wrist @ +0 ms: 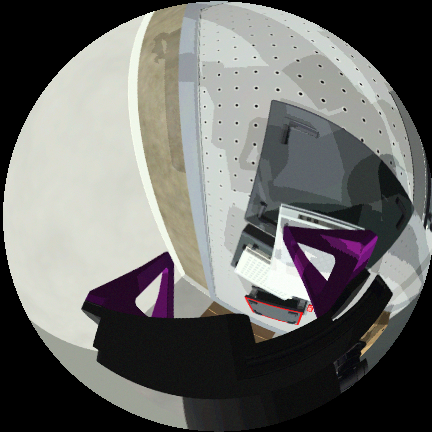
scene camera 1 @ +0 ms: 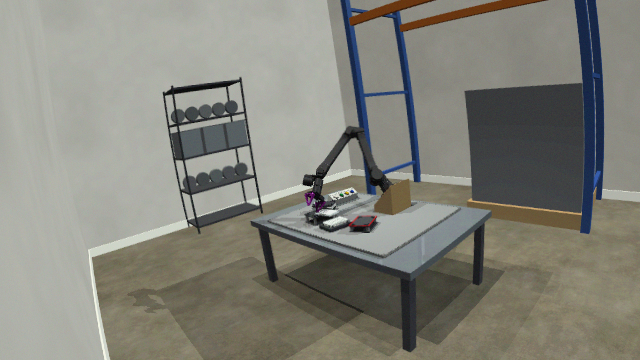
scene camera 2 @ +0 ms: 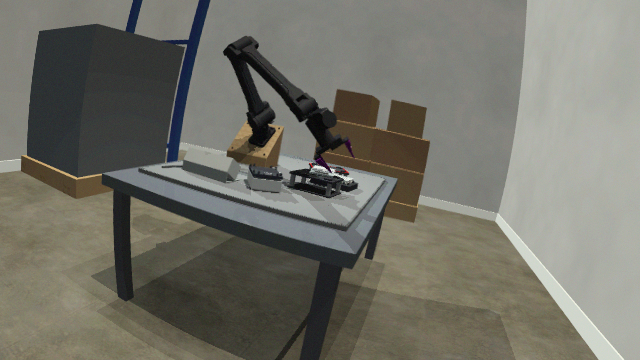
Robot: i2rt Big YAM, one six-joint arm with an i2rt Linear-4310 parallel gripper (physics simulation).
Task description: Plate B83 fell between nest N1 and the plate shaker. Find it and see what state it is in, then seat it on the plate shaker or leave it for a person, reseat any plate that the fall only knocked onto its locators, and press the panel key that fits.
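Pixels of known places: gripper, between the fingertips: (wrist: 227,246) (scene camera 1: 312,209) (scene camera 2: 342,165); arm's base, origin of its link: (scene camera 1: 390,191) (scene camera 2: 262,136).
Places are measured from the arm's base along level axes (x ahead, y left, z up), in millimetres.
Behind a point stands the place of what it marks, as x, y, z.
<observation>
My gripper (scene camera 1: 315,204) {463, -215, -21} (scene camera 2: 342,164) {463, -215, -21} (wrist: 227,246) {463, -215, -21} is open, low over the plates. A white plate (scene camera 1: 327,213) {399, -158, -58} (scene camera 2: 318,170) {381, -231, -57} (wrist: 295,218) {426, -241, -56}, apparently B83, lies tilted between the raised black platform (scene camera 2: 307,175) {373, -312, -69} (wrist: 320,160) {424, -288, -69} and a low black nest (wrist: 252,232) {467, -141, -111}. One finger overlaps it in the wrist view and hides much of it; contact is unclear, and its label is unreadable. A second white plate (scene camera 1: 335,223) {428, -46, -92} (wrist: 257,270) {430, -89, -87} is on the low nest; its exact seating is unclear. I cannot tell which holder is N1 or the shaker. The button panel (scene camera 1: 343,195) {74, -419, -63} (scene camera 2: 210,165) {77, -495, -82} stands farther off.
A red-edged black nest (scene camera 1: 364,221) {321, 92, -86} (wrist: 275,309) {327, 44, -86} stands beside the second plate. A grey box with a black top (scene camera 2: 265,184) {294, -465, -102} stands between the platform and the panel. The arm's wooden base block (scene camera 1: 395,200) {27, 67, -45} (scene camera 2: 255,150) {12, -64, -61} is on the table (scene camera 1: 445,240) {202, 579, -139}.
</observation>
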